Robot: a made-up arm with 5 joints. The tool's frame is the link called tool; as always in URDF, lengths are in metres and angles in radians. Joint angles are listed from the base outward.
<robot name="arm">
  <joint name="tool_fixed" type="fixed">
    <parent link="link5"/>
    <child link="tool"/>
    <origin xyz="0 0 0" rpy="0 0 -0.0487"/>
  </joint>
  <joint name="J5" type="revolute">
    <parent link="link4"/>
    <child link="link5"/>
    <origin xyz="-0.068 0 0.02" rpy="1.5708 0 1.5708"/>
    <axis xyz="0 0 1"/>
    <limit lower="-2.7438" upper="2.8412"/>
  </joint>
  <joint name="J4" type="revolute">
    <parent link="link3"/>
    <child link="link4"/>
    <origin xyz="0.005 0.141 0" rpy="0 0 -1.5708"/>
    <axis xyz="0 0 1"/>
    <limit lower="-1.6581" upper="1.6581"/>
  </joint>
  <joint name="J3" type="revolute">
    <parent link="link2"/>
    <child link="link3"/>
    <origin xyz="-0.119 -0.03 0" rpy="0 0 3.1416"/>
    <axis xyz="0 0 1"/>
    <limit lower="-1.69" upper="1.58"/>
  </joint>
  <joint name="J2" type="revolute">
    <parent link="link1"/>
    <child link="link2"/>
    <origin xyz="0.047 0.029 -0.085" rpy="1.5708 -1.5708 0"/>
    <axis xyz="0 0 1"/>
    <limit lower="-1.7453" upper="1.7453"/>
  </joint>
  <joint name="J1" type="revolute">
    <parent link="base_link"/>
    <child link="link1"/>
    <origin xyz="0.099 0 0.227" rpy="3.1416 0 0"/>
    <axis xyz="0 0 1"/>
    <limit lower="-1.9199" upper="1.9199"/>
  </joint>
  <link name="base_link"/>
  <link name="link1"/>
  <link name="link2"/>
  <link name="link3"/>
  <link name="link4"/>
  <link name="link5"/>
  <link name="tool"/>
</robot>
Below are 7 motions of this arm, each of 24 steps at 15 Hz.
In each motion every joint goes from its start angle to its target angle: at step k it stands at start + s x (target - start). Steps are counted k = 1, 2, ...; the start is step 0. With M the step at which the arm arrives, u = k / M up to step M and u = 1 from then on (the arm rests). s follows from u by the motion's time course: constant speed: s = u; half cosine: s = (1 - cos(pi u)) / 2; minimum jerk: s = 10 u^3 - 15 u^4 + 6 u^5.
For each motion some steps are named. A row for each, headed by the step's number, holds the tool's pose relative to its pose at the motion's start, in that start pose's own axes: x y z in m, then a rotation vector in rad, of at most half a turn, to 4 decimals.
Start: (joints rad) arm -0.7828 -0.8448 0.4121 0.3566 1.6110
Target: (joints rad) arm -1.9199 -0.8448 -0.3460 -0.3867 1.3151
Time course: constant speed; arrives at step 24
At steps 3, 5, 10, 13, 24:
3: 0.0234 -0.0246 0.0072 -0.1835 -0.1453 -0.0609
5: 0.0370 -0.0406 0.0156 -0.3021 -0.2436 -0.1157
10: 0.0609 -0.0779 0.0462 -0.5824 -0.4887 -0.2999
13: 0.0665 -0.0976 0.0687 -0.7378 -0.6311 -0.4413
24: 0.0292 -0.1430 0.1424 -1.2090 -1.0641 -1.1419

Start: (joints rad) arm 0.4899 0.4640 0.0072 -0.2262 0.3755
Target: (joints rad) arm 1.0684 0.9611 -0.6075 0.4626 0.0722
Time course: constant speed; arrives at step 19
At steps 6, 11, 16, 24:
6: -0.0371 -0.0511 -0.0093 -0.1167 0.2207 -0.1555
11: -0.0716 -0.0928 -0.0055 -0.2229 0.3926 -0.3068
16: -0.1081 -0.1313 0.0086 -0.3357 0.5523 -0.4760
24: -0.1303 -0.1519 0.0218 -0.4058 0.6418 -0.5854

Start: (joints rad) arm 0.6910 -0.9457 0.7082 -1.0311 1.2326
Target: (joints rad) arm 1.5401 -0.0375 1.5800 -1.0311 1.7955
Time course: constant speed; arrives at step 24
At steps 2, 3, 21, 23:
2: -0.0187 0.0188 0.0118 0.1294 0.0771 0.1127
3: -0.0285 0.0267 0.0190 0.1941 0.1168 0.1675
21: -0.1227 0.0138 0.2219 1.3973 0.9473 0.7583
23: -0.1149 0.0025 0.2419 1.5326 1.0470 0.7489

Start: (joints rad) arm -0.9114 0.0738 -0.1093 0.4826 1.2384
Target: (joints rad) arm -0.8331 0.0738 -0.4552 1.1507 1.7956
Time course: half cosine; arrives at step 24
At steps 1, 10, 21, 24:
1: -0.0001 -0.0001 0.0001 0.0012 0.0008 0.0022
10: -0.0050 -0.0094 0.0108 0.1080 0.0572 0.1921
21: -0.0130 -0.0212 0.0341 0.3038 0.0979 0.4887
24: -0.0134 -0.0218 0.0358 0.3171 0.0982 0.5072

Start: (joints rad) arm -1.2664 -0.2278 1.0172 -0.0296 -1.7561
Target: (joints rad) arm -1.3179 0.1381 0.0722 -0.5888 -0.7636
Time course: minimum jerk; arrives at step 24
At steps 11, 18, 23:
11: -0.0234 0.0739 -0.0029 0.4837 0.0310 0.4218
18: -0.0478 0.1426 0.0178 1.0399 -0.1733 0.8209
23: -0.0524 0.1545 0.0250 1.1558 -0.2524 0.8891

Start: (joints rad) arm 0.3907 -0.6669 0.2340 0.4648 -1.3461
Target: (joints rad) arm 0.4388 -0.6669 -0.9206 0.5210 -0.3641
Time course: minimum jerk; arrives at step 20
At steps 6, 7, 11, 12, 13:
6: 0.0073 0.0333 0.0160 0.1715 -0.0530 0.1602
7: 0.0103 0.0470 0.0251 0.2447 -0.0852 0.2307
11: 0.0213 0.1021 0.0849 0.5772 -0.3228 0.5698
12: 0.0229 0.1119 0.1031 0.6504 -0.4018 0.6493
13: 0.0240 0.1192 0.1205 0.7135 -0.4811 0.7198

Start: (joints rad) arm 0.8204 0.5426 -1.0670 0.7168 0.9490
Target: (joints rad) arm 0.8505 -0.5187 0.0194 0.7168 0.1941
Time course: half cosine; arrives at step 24
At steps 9, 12, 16, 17, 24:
9: 0.0075 -0.0138 0.0357 -0.0010 0.0119 -0.2348
12: 0.0085 -0.0172 0.0598 -0.0030 0.0193 -0.3804
16: 0.0055 -0.0154 0.0917 -0.0072 0.0285 -0.5707
17: 0.0042 -0.0141 0.0985 -0.0084 0.0305 -0.6120
24: -0.0024 -0.0068 0.1219 -0.0133 0.0374 -0.7609

